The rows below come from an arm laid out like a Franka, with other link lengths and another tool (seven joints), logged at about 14 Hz.
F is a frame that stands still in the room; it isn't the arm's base.
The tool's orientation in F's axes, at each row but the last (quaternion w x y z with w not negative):
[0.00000 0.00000 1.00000 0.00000]
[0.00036 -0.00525 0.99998 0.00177]
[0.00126 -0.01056 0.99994 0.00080]
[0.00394 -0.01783 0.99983 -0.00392]
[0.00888 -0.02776 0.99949 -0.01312]
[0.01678 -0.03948 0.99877 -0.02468]
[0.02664 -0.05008 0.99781 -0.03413]
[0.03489 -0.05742 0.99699 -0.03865]
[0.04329 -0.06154 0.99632 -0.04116]
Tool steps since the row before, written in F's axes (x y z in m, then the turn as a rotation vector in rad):
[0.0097 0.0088 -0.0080 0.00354 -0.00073 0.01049]
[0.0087 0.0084 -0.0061 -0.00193 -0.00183 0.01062]
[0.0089 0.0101 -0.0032 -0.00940 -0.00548 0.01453]
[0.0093 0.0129 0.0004 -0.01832 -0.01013 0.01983]
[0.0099 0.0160 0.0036 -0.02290 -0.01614 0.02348]
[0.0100 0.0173 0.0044 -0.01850 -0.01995 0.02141]
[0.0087 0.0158 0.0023 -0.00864 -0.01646 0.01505]
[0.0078 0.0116 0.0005 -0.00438 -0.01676 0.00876]
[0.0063 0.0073 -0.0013 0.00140 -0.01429 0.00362]
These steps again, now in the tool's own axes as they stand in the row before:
[-0.0097 0.0088 0.0080 -0.00354 -0.00073 -0.01049]
[-0.0088 0.0083 0.0061 0.00194 -0.00177 -0.01063]
[-0.0091 0.0099 0.0032 0.00948 -0.00526 -0.01456]
[-0.0098 0.0126 -0.0004 0.01852 -0.00963 -0.01990]
[-0.0108 0.0153 -0.0038 0.02336 -0.01547 -0.02348]
[-0.0115 0.0162 -0.0049 0.01935 -0.01950 -0.02107]
[-0.0104 0.0147 -0.0028 0.00951 -0.01656 -0.01441]
[-0.0091 0.0106 -0.0008 0.00573 -0.01682 -0.00781]
[-0.0070 0.0066 0.0013 0.00013 -0.01462 -0.00237]

